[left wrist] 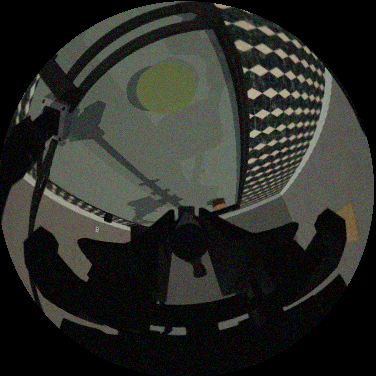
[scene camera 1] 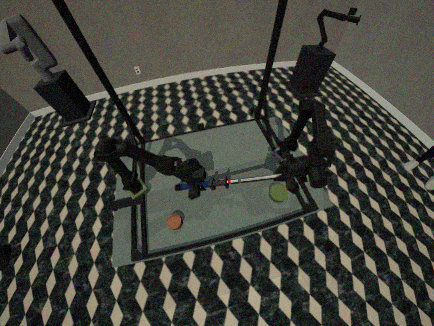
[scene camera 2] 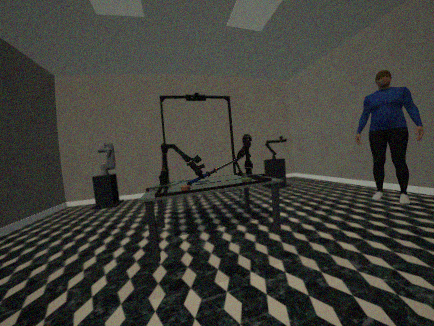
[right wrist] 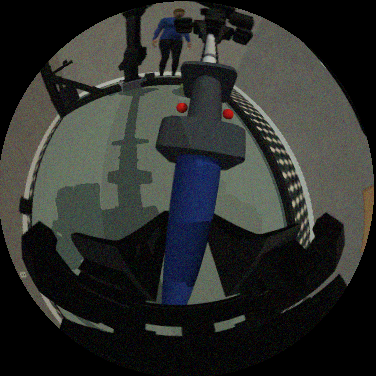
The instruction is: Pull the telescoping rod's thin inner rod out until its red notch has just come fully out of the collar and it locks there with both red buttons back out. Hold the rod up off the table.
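Observation:
The rod slants up to the right; whether its low blue end touches the table is unclear. Its blue handle (scene camera 1: 180,187) (right wrist: 197,185) is between the fingers of my right gripper (scene camera 1: 196,186) (right wrist: 185,214), which is shut on it. The dark grey collar (right wrist: 205,97) has both red buttons (right wrist: 181,107) (right wrist: 228,114) standing out. The pale inner rod (scene camera 1: 257,178) (right wrist: 210,47) extends from it. The red notch (scene camera 1: 229,182) shows at the collar's outer end in scene camera 1; the flange hides it in the right wrist view. My left gripper (scene camera 1: 283,175) (left wrist: 186,212) is shut on the inner rod's far end.
A green disc (scene camera 1: 278,192) (left wrist: 166,87) lies on the table below the left gripper. An orange disc (scene camera 1: 174,221) (left wrist: 219,204) lies near the table's front left. Black frame bars run along the table's edges, with uprights at the back. A person (scene camera 2: 390,120) stands off to the right.

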